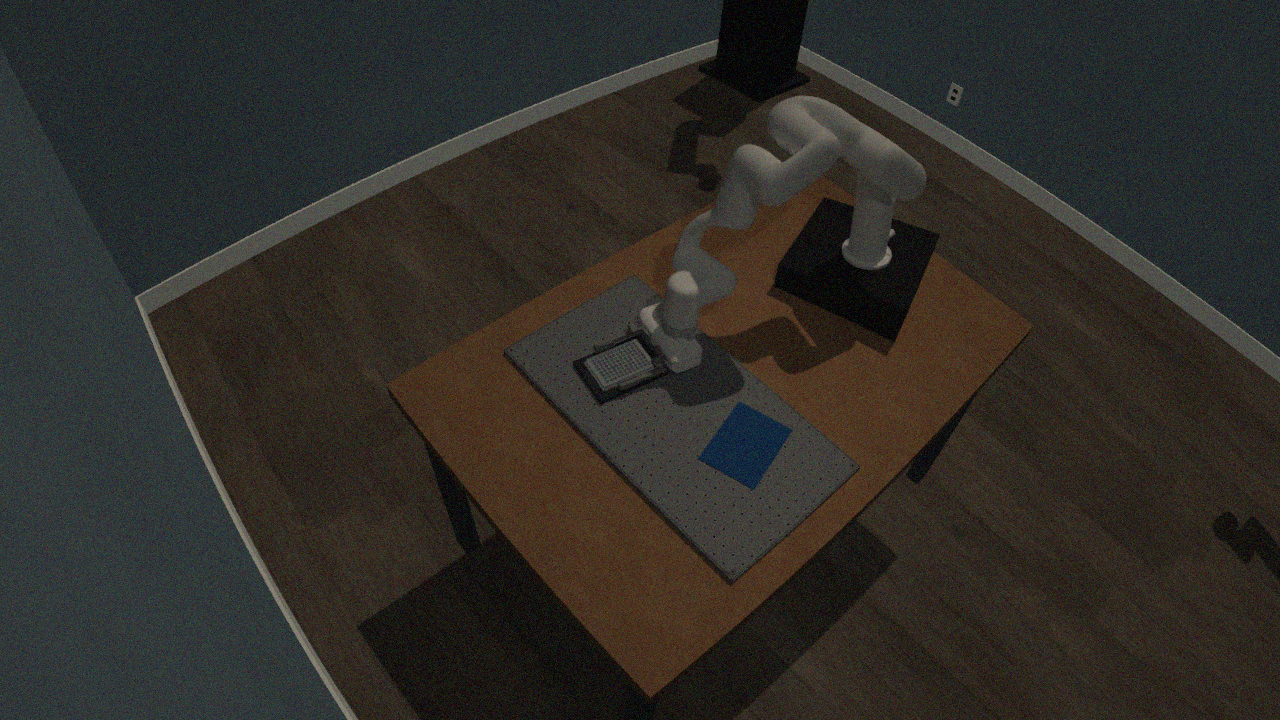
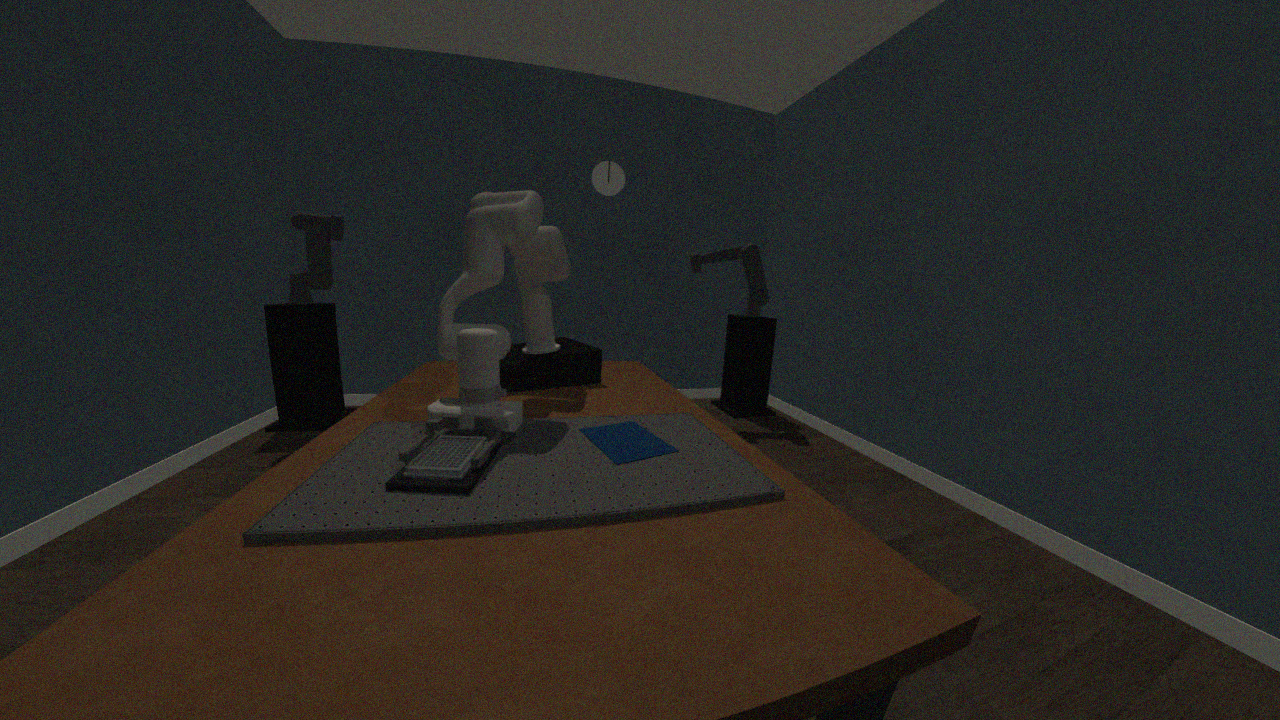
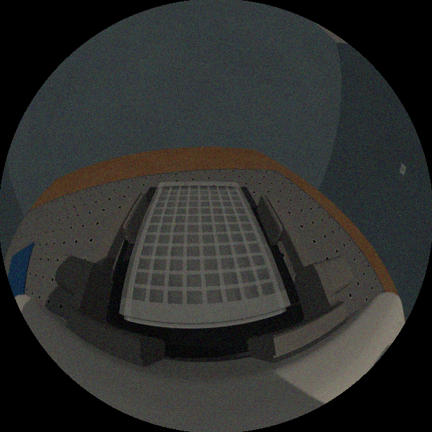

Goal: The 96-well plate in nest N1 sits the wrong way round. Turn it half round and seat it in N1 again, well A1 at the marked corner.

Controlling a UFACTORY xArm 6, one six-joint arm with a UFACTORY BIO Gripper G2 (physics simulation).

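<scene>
The pale 96-well plate (image 1: 617,365) (image 2: 445,454) (image 3: 201,245) lies level over the black nest N1 (image 1: 588,383) (image 2: 427,486) (image 3: 206,344), with its grid of wells facing up. I cannot tell whether it is fully down in the nest. My gripper (image 1: 627,362) (image 2: 449,455) (image 3: 202,220) is low at the nest, its fingers partly spread, one along each long side of the plate. They stand very near the sides and do not grip it. The plate's A1 mark and the nest's marked corner cannot be made out.
The nest stands on a grey perforated board (image 1: 662,447) (image 2: 554,492) (image 3: 75,215) on the wooden table (image 1: 537,483) (image 2: 554,608) (image 3: 200,160). A flat blue square (image 1: 744,445) (image 2: 629,442) (image 3: 19,270) lies on the board. The arm's black base block (image 1: 832,291) (image 2: 572,365) stands behind.
</scene>
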